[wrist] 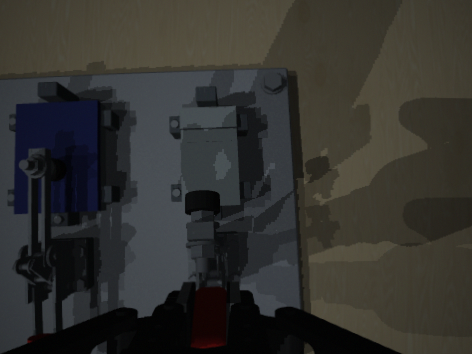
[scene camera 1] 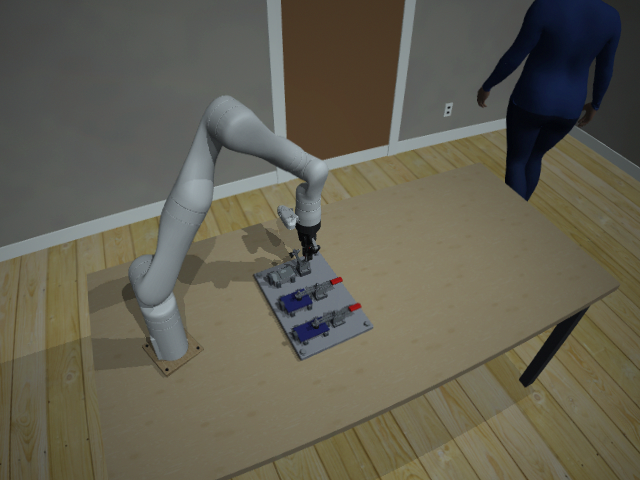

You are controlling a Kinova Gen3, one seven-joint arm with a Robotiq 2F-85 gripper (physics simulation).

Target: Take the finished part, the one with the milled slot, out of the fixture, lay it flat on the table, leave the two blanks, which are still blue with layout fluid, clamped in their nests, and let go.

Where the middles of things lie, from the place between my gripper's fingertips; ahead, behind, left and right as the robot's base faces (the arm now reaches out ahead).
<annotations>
Now: the finished part point(wrist: 209, 150) 9 cm behind my hand, 1 cm to the right of it and 4 cm below it. The rest, counted from my hand: fixture plate point(scene camera 1: 339, 298): 4 cm behind, 11 cm to the right, 7 cm below.
</annotations>
